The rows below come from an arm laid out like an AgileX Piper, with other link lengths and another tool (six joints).
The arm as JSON. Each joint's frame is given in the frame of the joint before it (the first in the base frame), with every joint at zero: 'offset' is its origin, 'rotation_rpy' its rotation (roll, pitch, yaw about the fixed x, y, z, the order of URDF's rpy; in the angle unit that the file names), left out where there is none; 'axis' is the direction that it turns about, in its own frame. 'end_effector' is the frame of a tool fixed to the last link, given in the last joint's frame.
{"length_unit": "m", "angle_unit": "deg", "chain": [
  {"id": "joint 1", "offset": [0.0, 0.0, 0.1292], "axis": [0.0, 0.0, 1.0]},
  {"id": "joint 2", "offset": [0.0, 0.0, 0.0], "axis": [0.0, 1.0, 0.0]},
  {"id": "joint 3", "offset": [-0.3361, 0.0, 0.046], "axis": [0.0, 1.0, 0.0]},
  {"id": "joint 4", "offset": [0.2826, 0.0, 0.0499], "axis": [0.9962, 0.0, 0.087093]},
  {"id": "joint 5", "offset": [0.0, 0.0, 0.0], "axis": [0.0, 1.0, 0.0]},
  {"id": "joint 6", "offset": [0.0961, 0.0, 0.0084], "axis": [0.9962, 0.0, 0.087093]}
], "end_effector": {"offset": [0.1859, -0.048, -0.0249], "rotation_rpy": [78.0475, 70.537, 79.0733]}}
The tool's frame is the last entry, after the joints.
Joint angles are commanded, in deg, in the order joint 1, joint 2, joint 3, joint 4, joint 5, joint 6. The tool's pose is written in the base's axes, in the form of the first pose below.
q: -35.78, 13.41, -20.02, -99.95, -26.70, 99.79
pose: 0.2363 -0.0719 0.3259 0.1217 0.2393 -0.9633 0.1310 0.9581 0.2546
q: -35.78, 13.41, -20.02, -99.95, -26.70, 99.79
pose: 0.2363 -0.0719 0.3259 0.1217 0.2393 -0.9633 0.1310 0.9581 0.2546
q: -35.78, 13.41, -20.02, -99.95, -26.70, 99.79
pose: 0.2363 -0.0719 0.3259 0.1217 0.2393 -0.9633 0.1310 0.9581 0.2546
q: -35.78, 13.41, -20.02, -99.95, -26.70, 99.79
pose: 0.2363 -0.0719 0.3259 0.1217 0.2393 -0.9633 0.1310 0.9581 0.2546
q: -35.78, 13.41, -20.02, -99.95, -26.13, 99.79
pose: 0.2354 -0.0745 0.3265 0.1264 0.2387 -0.9628 0.1396 0.9567 0.2555
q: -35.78, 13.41, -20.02, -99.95, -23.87, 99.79
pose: 0.2315 -0.0847 0.3289 0.1452 0.2358 -0.9609 0.1732 0.9501 0.2593
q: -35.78, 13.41, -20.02, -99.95, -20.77, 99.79
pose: 0.2255 -0.0983 0.3322 0.1706 0.2307 -0.9580 0.2189 0.9390 0.2651
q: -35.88, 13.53, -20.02, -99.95, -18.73, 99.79
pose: 0.2213 -0.1078 0.3338 0.1860 0.2274 -0.9559 0.2507 0.9297 0.2699
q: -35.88, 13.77, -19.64, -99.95, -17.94, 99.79
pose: 0.2207 -0.1120 0.3298 0.1840 0.2317 -0.9552 0.2645 0.9243 0.2751
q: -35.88, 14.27, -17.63, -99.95, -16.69, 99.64
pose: 0.2209 -0.1197 0.3093 0.1594 0.2509 -0.9548 0.2930 0.9116 0.2884
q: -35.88, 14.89, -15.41, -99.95, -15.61, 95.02
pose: 0.2198 -0.1290 0.2897 0.1034 0.2027 -0.9738 0.3312 0.9161 0.2258
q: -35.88, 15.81, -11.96, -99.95, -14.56, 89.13
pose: 0.2184 -0.1383 0.2578 0.0131 0.1502 -0.9886 0.3665 0.9191 0.1445
